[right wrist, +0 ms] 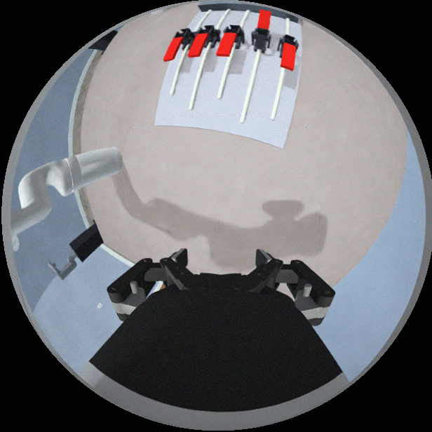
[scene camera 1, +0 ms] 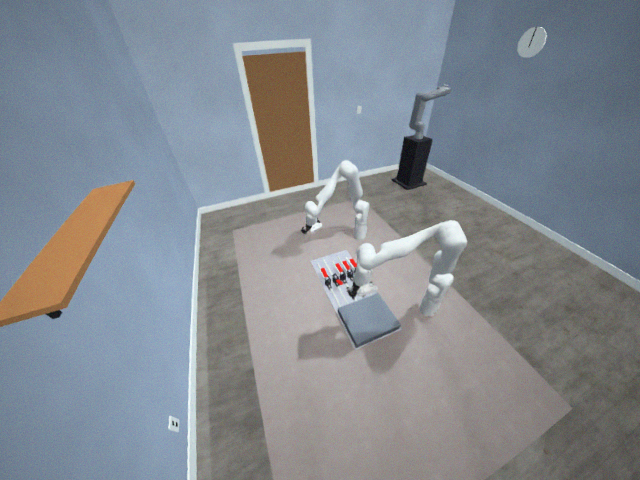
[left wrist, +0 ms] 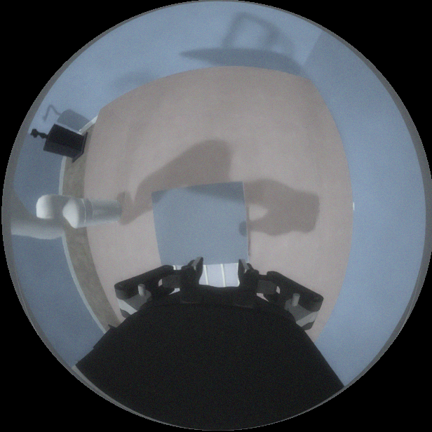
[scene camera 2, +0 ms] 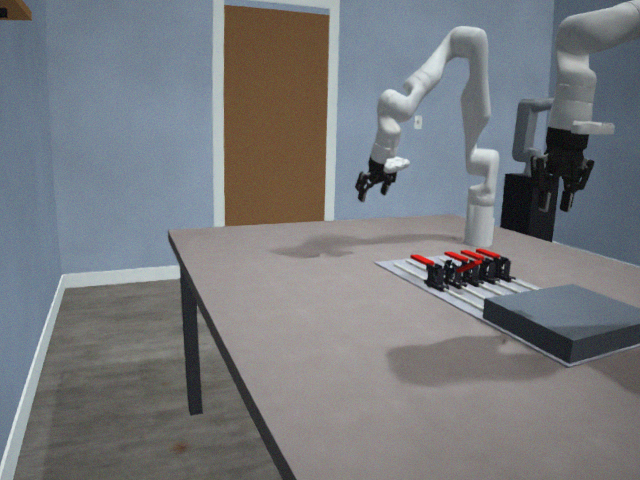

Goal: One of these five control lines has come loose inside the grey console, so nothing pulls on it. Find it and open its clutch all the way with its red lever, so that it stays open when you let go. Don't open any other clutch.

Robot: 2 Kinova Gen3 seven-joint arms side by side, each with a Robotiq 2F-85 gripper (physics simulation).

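Seen in the pictures: left gripper, fingertip midpoint: (scene camera 1: 358,296) (scene camera 2: 553,211); right gripper, fingertip midpoint: (scene camera 2: 372,197); left arm's base, origin of the base link: (scene camera 1: 426,309); right arm's base, origin of the base link: (scene camera 1: 359,236) (scene camera 2: 477,244).
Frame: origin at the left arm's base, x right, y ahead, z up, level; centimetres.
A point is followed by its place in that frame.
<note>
The grey console (scene camera 1: 369,317) @(x 1.2, y 36.8, z 4.7 cm) (scene camera 2: 563,310) @(x 1.2, y 40.3, z 4.7 cm) (left wrist: 200,225) stands at one end of a pale board (right wrist: 200,120). Five pale control lines run from it through black clutches. In the right wrist view, the fourth lever from the left (right wrist: 264,20) (scene camera 2: 468,266) @(x 27.3, y 47.8, z 6.9 cm) points toward the console. The other red levers (right wrist: 173,49) (right wrist: 198,45) (right wrist: 227,44) (right wrist: 288,56) point away from it. The console's inside is hidden. My left gripper (scene camera 2: 555,204) @(x 3.3, y 44.2, z 24.5 cm) (left wrist: 220,265) is open and empty, high above the board near the console. My right gripper (scene camera 2: 373,193) @(x 72.9, y 57.3, z 17.0 cm) (right wrist: 221,256) is open and empty, high above the table beyond the board's far end.
The board rests on a large pinkish-brown table (scene camera 1: 310,408) @(x -33.5, y 77.4, z 0.0 cm) (scene camera 2: 310,335) @(x 10.4, y 90.0, z 0.0 cm). Shadows of both arms fall on the table. A black pedestal (scene camera 1: 413,162) with a grey arm stands on the floor behind. A wooden shelf (scene camera 1: 72,248) is on the wall at the left of scene camera 1.
</note>
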